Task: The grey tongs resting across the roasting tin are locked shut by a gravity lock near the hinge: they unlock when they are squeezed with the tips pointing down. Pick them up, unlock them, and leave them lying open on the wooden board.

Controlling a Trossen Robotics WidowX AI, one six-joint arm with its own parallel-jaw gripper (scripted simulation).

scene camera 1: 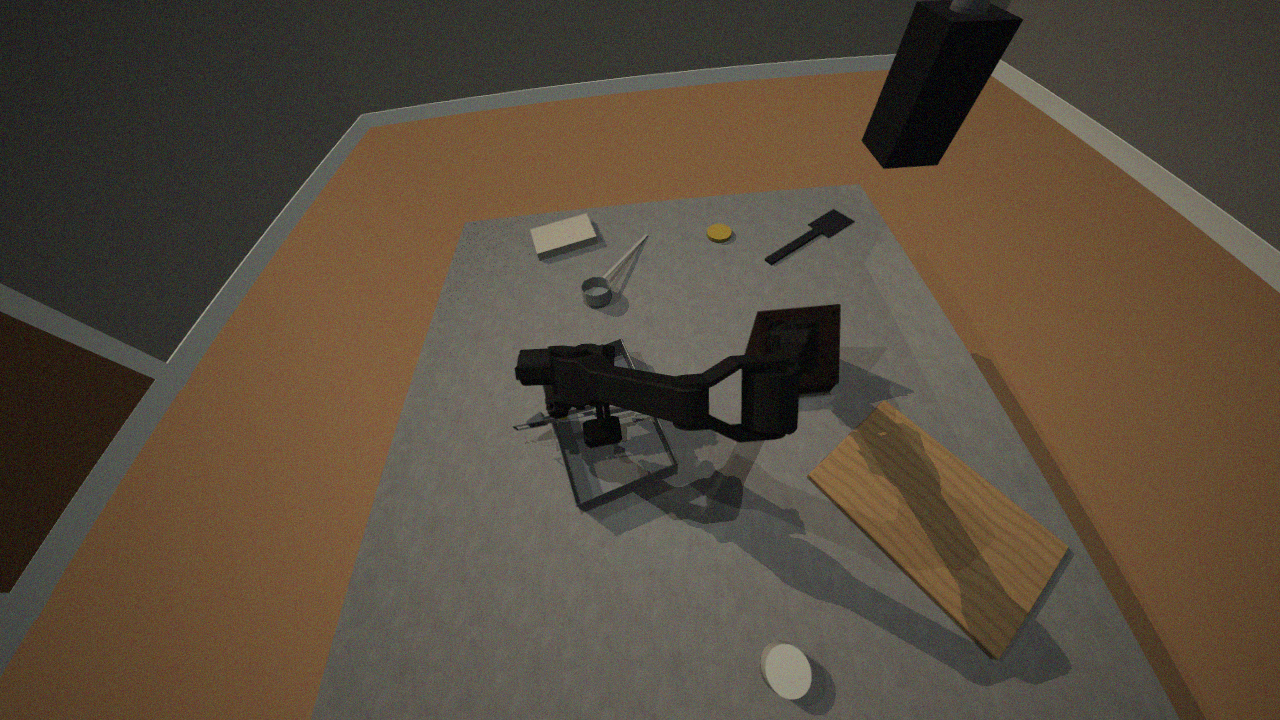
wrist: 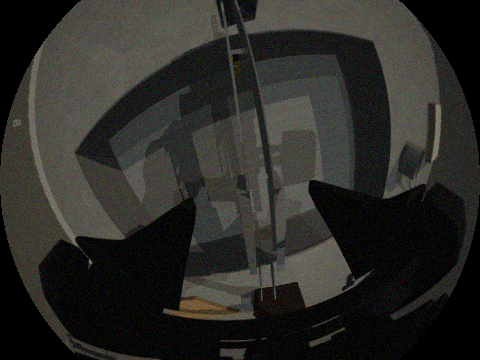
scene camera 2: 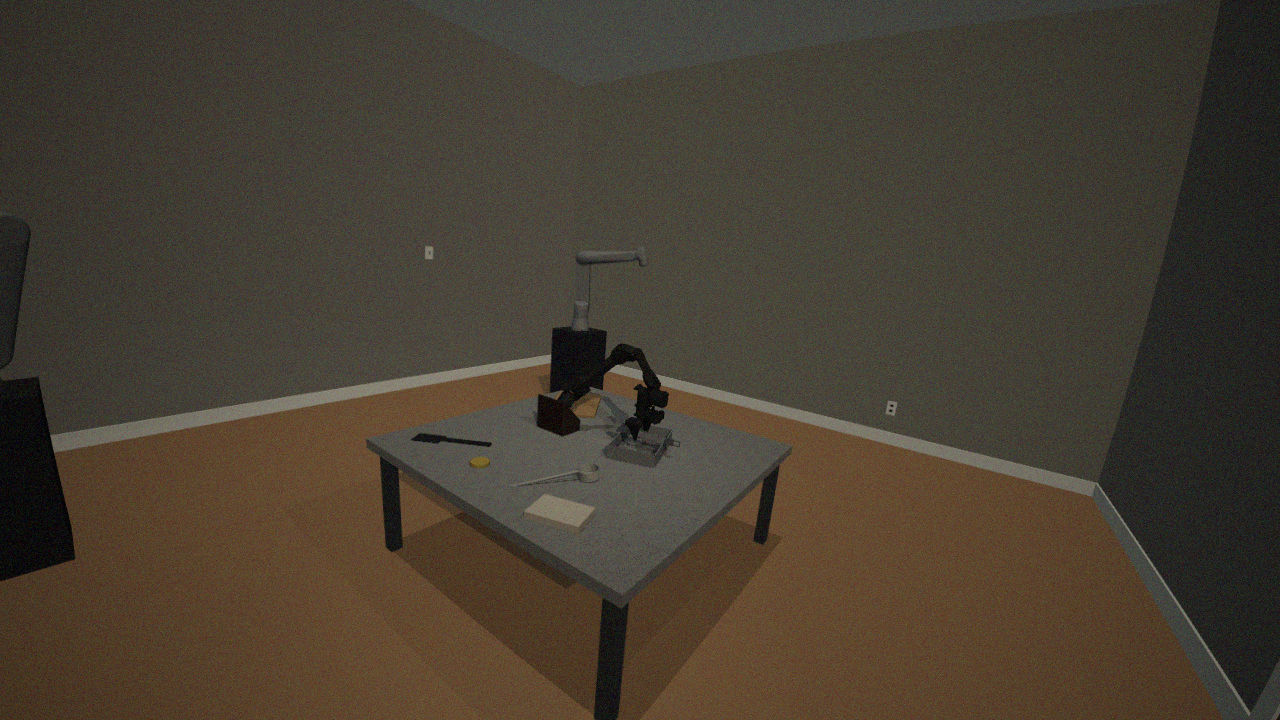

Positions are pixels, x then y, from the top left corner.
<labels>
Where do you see a cream block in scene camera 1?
At 566,235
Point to a black spatula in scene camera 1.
829,224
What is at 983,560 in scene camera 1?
A wooden board.
</labels>
